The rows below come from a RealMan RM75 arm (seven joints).
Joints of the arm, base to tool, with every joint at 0 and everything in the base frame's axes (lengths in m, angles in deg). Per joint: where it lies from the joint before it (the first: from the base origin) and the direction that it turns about. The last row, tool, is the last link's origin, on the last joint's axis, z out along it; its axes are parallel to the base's.
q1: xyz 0 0 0.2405 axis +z
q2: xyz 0 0 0 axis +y
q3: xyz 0 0 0.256 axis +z
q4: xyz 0 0 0 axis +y
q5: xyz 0 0 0.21 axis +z
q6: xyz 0 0 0 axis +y
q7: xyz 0 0 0.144 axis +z
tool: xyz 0 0 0
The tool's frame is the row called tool.
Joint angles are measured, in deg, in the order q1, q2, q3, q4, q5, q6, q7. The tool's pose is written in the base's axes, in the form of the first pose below.
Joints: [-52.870, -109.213, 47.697, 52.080, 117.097, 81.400, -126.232]
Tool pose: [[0.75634, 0.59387, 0.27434, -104.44], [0.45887, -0.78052, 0.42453, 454.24], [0.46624, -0.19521, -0.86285, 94.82], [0, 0, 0, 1]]
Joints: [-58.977, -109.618, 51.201, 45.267, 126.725, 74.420, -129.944]
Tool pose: [[0.77966, 0.61678, 0.10822, -96.99], [0.52104, -0.73483, 0.43421, 475.30], [0.34734, -0.28215, -0.89429, 64.20], [0, 0, 0, 1]]
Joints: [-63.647, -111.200, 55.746, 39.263, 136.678, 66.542, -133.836]
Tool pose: [[0.80403, 0.59001, -0.07359, -97.41], [0.55387, -0.69820, 0.45359, 488.03], [0.21624, -0.40546, -0.88817, 30.98], [0, 0, 0, 1]]
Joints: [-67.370, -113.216, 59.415, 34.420, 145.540, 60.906, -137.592]
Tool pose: [[0.82173, 0.52641, -0.21829, -98.06], [0.56209, -0.68556, 0.46267, 492.02], [0.09390, -0.50289, -0.85924, 3.07], [0, 0, 0, 1]]
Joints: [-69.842, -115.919, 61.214, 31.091, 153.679, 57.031, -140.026]
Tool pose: [[0.83531, 0.44718, -0.31981, -99.78], [0.54964, -0.69203, 0.46795, 489.55], [-0.01206, -0.56667, -0.82386, -21.67], [0, 0, 0, 1]]
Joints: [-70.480, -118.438, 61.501, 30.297, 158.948, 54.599, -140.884]
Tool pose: [[0.84703, 0.38979, -0.36139, -100.82], [0.52729, -0.70203, 0.47866, 485.17], [-0.06714, -0.59600, -0.80017, -38.53], [0, 0, 0, 1]]
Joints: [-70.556, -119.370, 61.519, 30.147, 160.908, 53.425, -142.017]
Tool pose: [[0.84674, 0.37999, -0.37234, -101.36], [0.52691, -0.69560, 0.48838, 484.05], [-0.07342, -0.60972, -0.78921, -43.93], [0, 0, 0, 1]]
